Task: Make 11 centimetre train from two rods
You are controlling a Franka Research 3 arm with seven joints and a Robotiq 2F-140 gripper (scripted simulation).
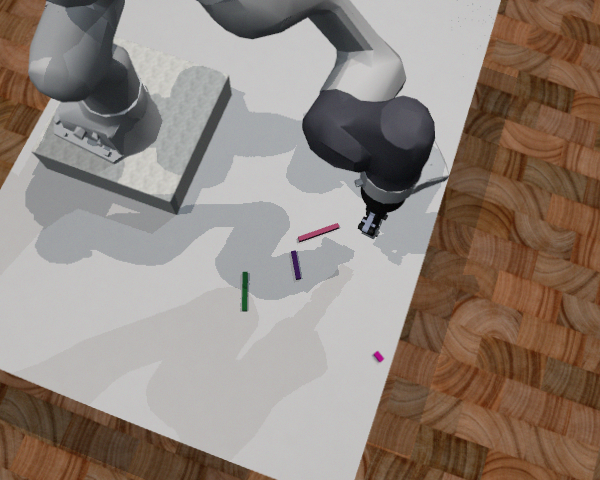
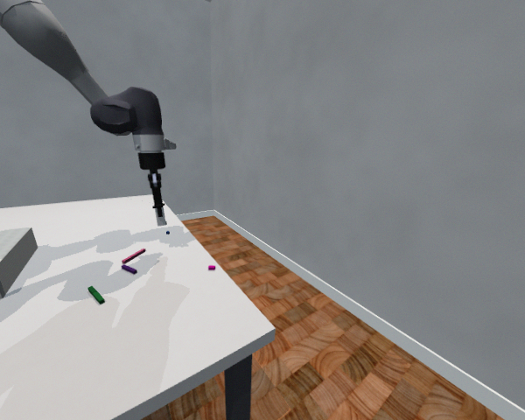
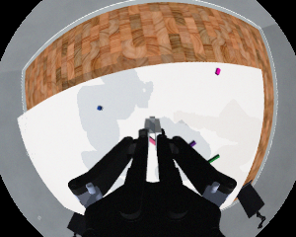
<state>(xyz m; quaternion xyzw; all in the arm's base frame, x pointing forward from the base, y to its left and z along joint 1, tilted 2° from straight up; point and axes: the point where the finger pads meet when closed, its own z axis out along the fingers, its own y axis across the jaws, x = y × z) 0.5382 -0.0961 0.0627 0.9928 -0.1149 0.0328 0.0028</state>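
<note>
Now: the purple rod 130 mm below my hand, 120 mm behind it and 80 mm to the right of it. The rest, counted from my hand: grey rod: 30 mm below; small blue rod: 140 mm to the left, 130 mm below, 50 mm ahead; pink rod: 130 mm below, 100 mm behind.
</note>
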